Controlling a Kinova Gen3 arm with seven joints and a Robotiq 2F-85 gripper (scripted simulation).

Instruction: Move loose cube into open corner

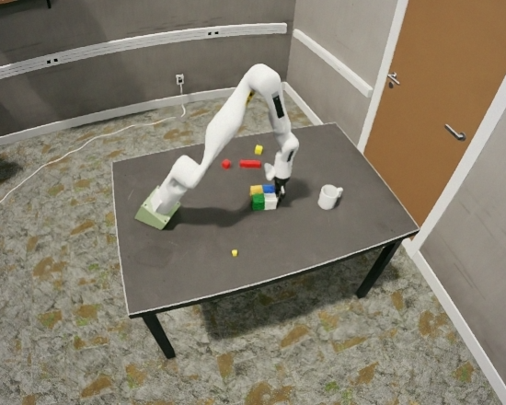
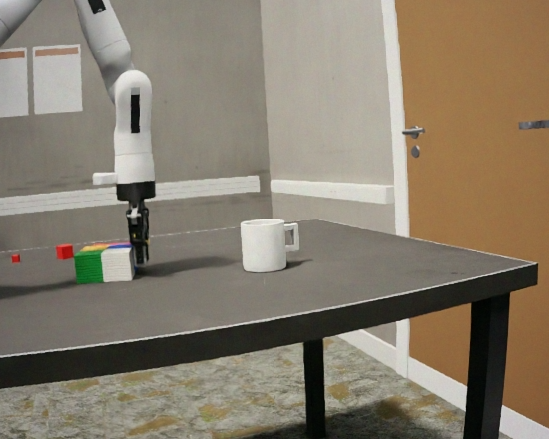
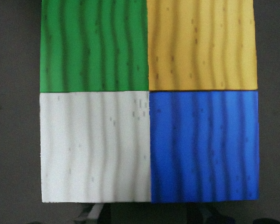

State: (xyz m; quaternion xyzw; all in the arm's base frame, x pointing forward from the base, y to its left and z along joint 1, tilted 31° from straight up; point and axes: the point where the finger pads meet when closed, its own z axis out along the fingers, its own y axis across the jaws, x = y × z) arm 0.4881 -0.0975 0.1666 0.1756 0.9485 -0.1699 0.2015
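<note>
Right now my hand is 4 cm to the right of the blue cube, 3 cm past it and 1 cm above it. Round my hand: white mug 20 cm ahead, 13 cm to the right; tiny yellow cube 32 cm behind, 16 cm to the right, 3 cm below; red bar 26 cm to the left, 2 cm below, 1 cm ahead.
</note>
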